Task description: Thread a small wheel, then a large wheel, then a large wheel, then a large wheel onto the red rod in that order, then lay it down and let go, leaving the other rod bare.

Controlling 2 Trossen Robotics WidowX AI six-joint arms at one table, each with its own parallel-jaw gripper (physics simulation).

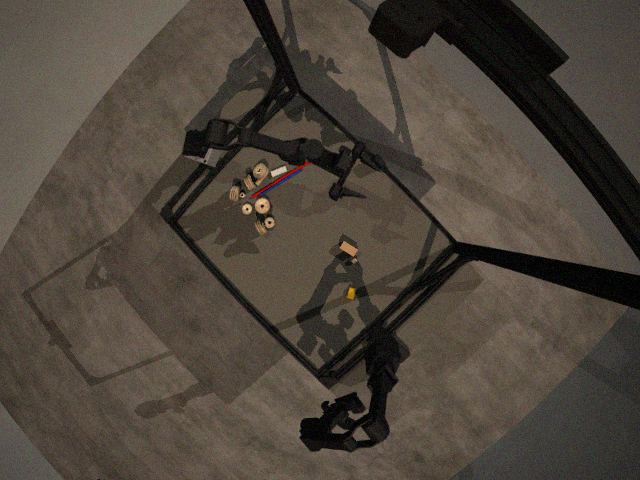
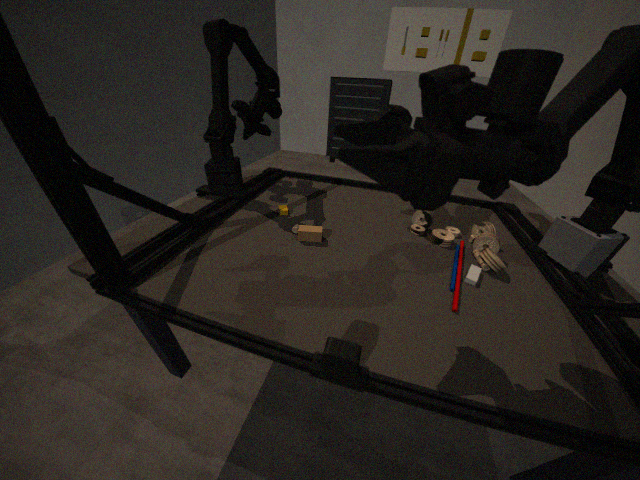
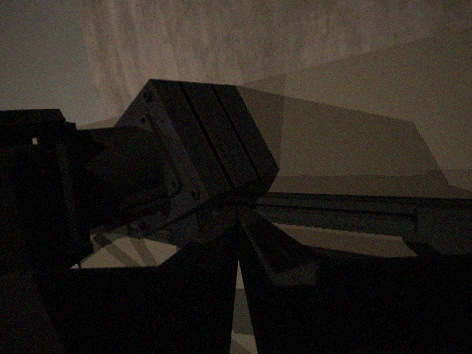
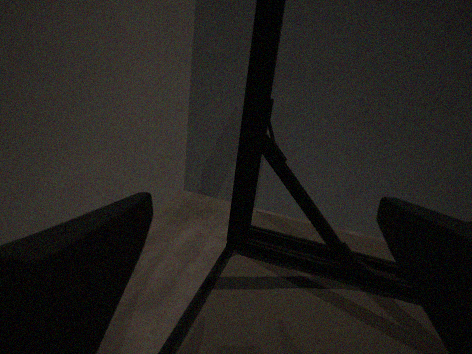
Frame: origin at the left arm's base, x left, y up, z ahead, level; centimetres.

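Where they show: left gripper, fingertip midpoint: [image 1: 355, 392] [image 2: 244, 139] [image 3: 236, 216]; right gripper, fingertip midpoint: [image 1: 373, 184] [image 2: 335, 139] [image 4: 265, 205]; left arm's base, link origin: [image 1: 384, 367] [image 2: 222, 160] [image 3: 145, 167]; right arm's base, link origin: [image 1: 200, 147] [image 2: 592, 226].
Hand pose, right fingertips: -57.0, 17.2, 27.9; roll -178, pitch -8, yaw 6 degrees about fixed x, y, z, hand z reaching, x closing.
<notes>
Things, the pixels of their top centre, and the offset from my right fingertips, as dx, dy, dz.
- red rod, top centre: [image 2: 460, 268] [image 1: 281, 178] +6.3, -27.0, +32.4
- shorter blue rod, top centre: [image 2: 456, 263] [image 1: 280, 182] +7.8, -27.0, +32.5
- white block, top centre: [image 2: 474, 272] [image 1: 278, 171] +4.2, -26.8, +34.4
- wooden block, top centre: [image 2: 310, 228] [image 1: 348, 248] +22.0, -25.0, -0.1
- yellow block, top centre: [image 2: 283, 207] [image 1: 351, 293] +37.2, -26.5, -7.0
The red rod [image 1: 279, 180] [image 2: 458, 279] lies beside the shorter blue rod [image 1: 292, 175] [image 2: 454, 268]; both look bare. Wooden wheels lie near their ends: a large one [image 1: 258, 202] flat, a small one [image 1: 244, 208] beside it, another small one [image 1: 266, 220], and a large one [image 1: 257, 166] near several tilted wheels [image 1: 234, 193] [image 2: 491, 260]. My right gripper [image 1: 373, 179] [image 2: 334, 140] [image 4: 265, 205] is open and empty, above the table, apart from rods and wheels. My left gripper [image 2: 256, 134] [image 3: 236, 216] is shut and empty, far from them, by its own arm's base.
A white block [image 1: 278, 171] [image 2: 473, 275] lies beside the rods. A wooden block [image 1: 348, 248] [image 2: 310, 233] with a small round piece beside it and a yellow block [image 1: 351, 293] [image 2: 283, 210] lie elsewhere on the table. Dark frame rails [image 1: 237, 294] [image 2: 227, 338] edge the table.
</notes>
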